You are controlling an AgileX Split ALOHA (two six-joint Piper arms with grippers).
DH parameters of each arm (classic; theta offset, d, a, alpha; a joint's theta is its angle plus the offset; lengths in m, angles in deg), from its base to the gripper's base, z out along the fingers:
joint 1: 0 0.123 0 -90
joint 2: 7.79 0 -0.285 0
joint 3: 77.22 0 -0.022 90
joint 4: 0 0.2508 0 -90
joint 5: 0 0 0.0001 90
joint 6: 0 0.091 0 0
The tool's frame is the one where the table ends.
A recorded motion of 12 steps. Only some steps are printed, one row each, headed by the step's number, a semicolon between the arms.
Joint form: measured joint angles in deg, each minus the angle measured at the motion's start. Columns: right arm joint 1, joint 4, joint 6, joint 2, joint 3, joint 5; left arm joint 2, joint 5, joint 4, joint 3, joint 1, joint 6.
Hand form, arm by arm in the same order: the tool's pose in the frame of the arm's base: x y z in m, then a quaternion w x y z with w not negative. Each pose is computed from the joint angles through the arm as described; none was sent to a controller.
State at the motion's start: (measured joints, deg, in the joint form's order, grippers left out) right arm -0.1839 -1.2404 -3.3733 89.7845 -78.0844 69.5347; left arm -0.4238 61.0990 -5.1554 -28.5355 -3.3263 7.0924
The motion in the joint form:
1: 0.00 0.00 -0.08 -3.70 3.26 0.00; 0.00 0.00 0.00 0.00 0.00 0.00
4: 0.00 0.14 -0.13 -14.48 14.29 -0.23; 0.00 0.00 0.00 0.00 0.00 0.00
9: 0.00 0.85 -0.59 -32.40 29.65 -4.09; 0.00 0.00 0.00 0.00 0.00 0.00
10: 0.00 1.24 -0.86 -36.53 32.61 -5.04; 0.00 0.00 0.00 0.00 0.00 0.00
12: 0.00 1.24 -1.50 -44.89 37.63 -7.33; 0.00 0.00 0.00 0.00 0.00 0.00
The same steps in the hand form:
1: 0.2932 -0.0028 0.3136 0.12316 -0.03081 0.99180 -0.01445; -0.0065 -0.0068 0.2765 0.52205 0.07937 0.84876 -0.02779
4: 0.2396 -0.0024 0.3111 0.12302 -0.03100 0.99183 -0.01330; -0.0065 -0.0068 0.2765 0.52205 0.07937 0.84876 -0.02779
9: 0.1640 -0.0011 0.3011 0.17852 -0.03328 0.98332 -0.00977; -0.0065 -0.0068 0.2765 0.52205 0.07937 0.84876 -0.02779
10: 0.1486 -0.0005 0.2982 0.19679 -0.03464 0.97981 -0.00759; -0.0065 -0.0068 0.2765 0.52205 0.07937 0.84876 -0.02779
12: 0.1209 -0.0004 0.2939 0.24461 -0.03967 0.96875 -0.01081; -0.0065 -0.0068 0.2765 0.52205 0.07937 0.84876 -0.02779

